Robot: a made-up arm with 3 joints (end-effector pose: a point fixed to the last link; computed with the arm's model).
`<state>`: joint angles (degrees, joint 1 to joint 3).
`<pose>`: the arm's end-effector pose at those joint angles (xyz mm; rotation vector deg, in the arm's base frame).
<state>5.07 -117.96 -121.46</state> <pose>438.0 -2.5 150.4 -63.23 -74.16 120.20</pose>
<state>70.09 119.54 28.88</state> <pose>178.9 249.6 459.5 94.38 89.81 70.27</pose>
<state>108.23 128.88 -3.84</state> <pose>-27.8 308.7 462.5 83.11 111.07 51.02</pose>
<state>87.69 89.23 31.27</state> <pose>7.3 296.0 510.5 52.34 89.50 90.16</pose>
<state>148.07 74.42 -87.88</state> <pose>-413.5 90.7 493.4 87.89 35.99 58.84</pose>
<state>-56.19 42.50 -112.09</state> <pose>412.9 -237.9 434.1 -27.97 -117.19 -76.95</pose>
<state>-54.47 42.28 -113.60</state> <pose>420.3 -226.9 434.6 -27.40 -118.34 -75.75</pose>
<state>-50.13 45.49 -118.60</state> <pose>431.3 -204.7 446.5 -24.07 -122.85 -76.69</pose>
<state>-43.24 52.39 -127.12</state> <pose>441.3 -173.8 468.6 -17.90 -129.44 -81.31</pose>
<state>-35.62 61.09 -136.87</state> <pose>445.2 -145.6 490.6 -11.01 -134.42 -89.67</pose>
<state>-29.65 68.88 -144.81</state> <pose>444.1 -129.8 504.2 -6.07 -135.88 -98.89</pose>
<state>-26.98 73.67 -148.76</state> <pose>441.2 -128.1 509.3 -3.93 -135.32 -105.15</pose>
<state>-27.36 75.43 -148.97</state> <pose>437.6 -136.6 510.1 -3.68 -134.66 -107.61</pose>
